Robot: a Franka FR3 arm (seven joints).
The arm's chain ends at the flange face. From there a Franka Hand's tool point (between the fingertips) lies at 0.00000 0.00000 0.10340 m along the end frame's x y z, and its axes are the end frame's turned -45 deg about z.
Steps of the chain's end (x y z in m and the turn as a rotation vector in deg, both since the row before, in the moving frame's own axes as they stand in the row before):
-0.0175, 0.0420, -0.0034, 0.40, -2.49, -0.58
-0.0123, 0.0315, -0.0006, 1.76, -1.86, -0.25
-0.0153, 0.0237, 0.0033, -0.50, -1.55, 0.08
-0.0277, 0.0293, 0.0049, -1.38, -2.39, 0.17
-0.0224, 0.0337, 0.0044, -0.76, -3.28, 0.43
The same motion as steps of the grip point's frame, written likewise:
-0.0448, 0.0137, -0.0035, 2.04, -1.48, -0.58
-0.0311, 0.0090, -0.0007, 2.56, -0.07, -0.25
-0.0302, 0.0046, 0.0033, 0.74, -1.45, 0.08
-0.0451, -0.0002, 0.0048, 0.71, -2.67, 0.17
-0.0448, 0.0048, 0.0042, 1.78, -2.86, 0.43

